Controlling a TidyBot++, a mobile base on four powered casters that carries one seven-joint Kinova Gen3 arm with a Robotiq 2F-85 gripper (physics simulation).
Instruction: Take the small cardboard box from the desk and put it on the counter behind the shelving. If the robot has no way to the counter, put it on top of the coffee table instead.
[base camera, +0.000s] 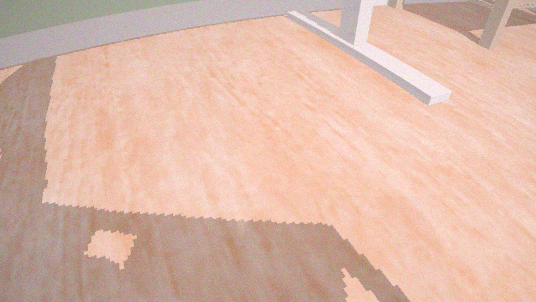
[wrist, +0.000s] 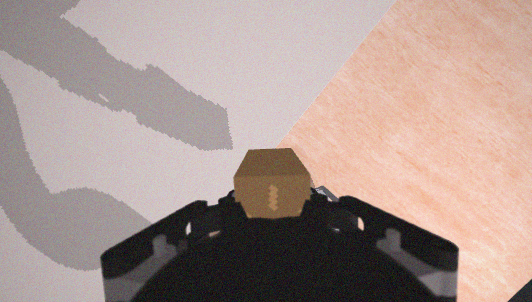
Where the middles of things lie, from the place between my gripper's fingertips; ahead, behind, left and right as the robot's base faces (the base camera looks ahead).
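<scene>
Relative to the small cardboard box (wrist: 270, 183), my gripper is now 10 mm below and 10 mm short of it.
</scene>
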